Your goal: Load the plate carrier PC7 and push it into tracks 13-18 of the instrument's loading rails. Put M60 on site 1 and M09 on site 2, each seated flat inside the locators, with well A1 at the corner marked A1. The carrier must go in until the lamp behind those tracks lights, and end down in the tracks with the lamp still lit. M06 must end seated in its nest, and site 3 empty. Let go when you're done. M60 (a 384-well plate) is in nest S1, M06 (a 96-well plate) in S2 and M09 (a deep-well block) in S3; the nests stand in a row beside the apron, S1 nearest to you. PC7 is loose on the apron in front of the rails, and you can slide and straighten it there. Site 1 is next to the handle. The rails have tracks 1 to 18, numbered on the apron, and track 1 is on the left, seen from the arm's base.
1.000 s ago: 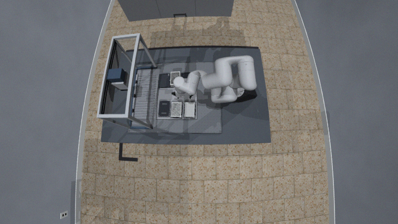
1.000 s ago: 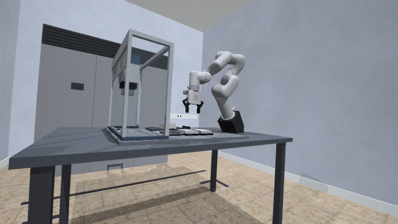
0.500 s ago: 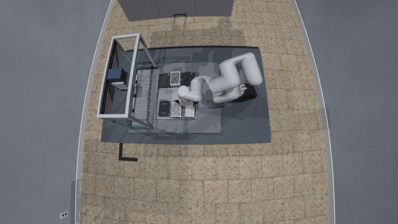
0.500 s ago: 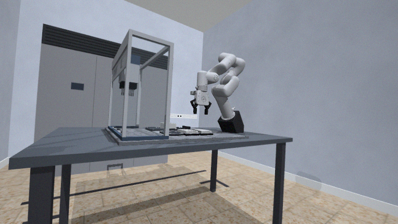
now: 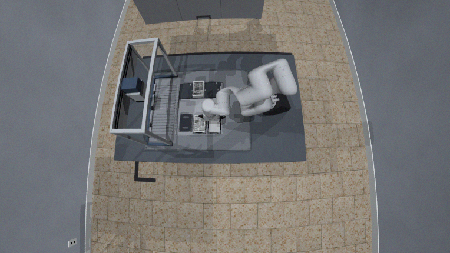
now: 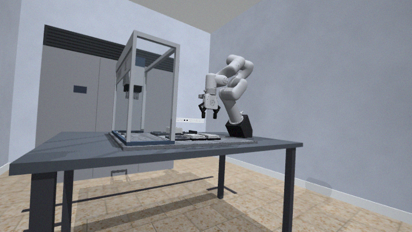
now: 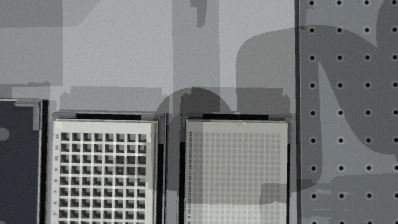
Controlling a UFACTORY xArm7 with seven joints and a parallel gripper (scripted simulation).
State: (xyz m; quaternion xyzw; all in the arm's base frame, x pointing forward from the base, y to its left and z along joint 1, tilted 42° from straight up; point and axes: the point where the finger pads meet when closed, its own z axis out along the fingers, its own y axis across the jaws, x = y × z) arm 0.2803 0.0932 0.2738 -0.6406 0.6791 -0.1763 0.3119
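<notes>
Now: hand 14 cm above the nest S1. From my hand the other things lie so: dark plate carrier PC7 (13 cm ahead, 27 cm to the right, 13 cm below); then 96-well plate M06 (11 cm ahead, 12 cm below); then nest S3 (22 cm ahead, 14 cm below).
</notes>
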